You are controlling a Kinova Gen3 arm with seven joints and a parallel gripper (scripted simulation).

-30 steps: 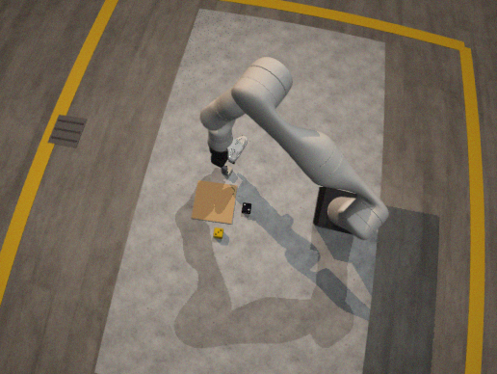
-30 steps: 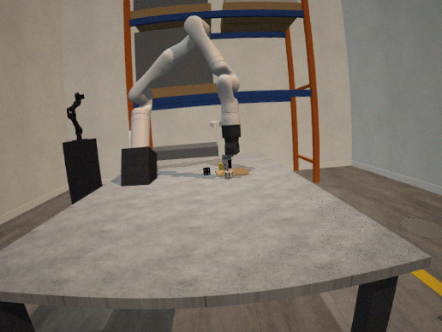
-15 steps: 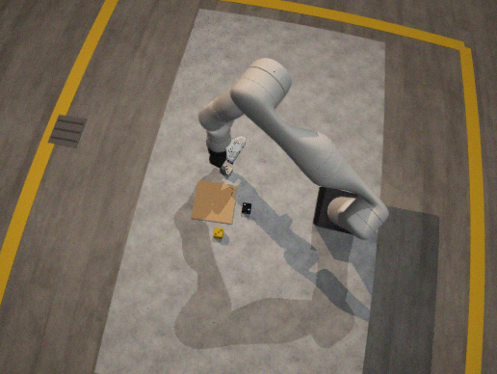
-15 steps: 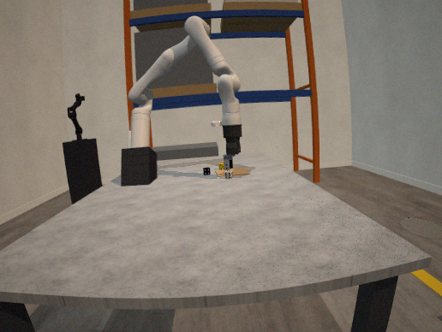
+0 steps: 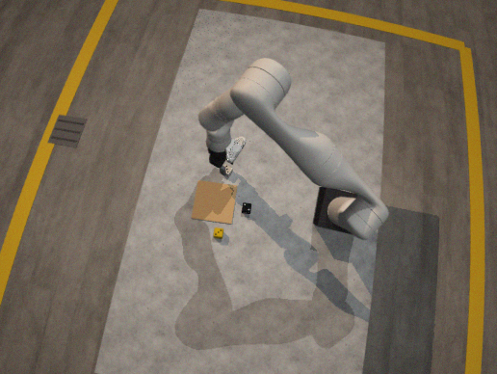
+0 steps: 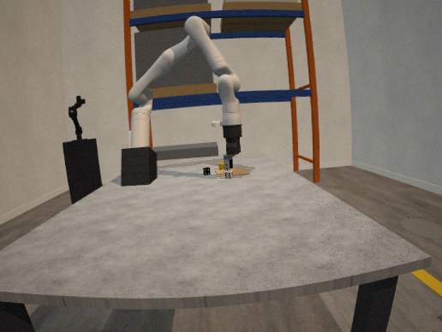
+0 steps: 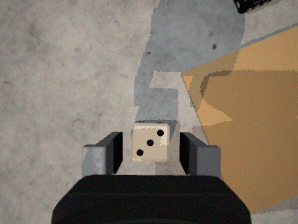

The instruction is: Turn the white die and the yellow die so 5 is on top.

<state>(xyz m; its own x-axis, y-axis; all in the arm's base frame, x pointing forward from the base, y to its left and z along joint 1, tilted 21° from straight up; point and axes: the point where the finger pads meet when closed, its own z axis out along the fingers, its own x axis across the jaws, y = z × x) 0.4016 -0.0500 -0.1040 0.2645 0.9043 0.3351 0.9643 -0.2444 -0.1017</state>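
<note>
Now: the white die 4 cm below my hand. Round my hand: tan mat: 12 cm to the left, 5 cm below, 1 cm ahead; black die: 12 cm to the left, 10 cm behind, 4 cm below; yellow die: 23 cm to the left, 4 cm below, 3 cm behind.
</note>
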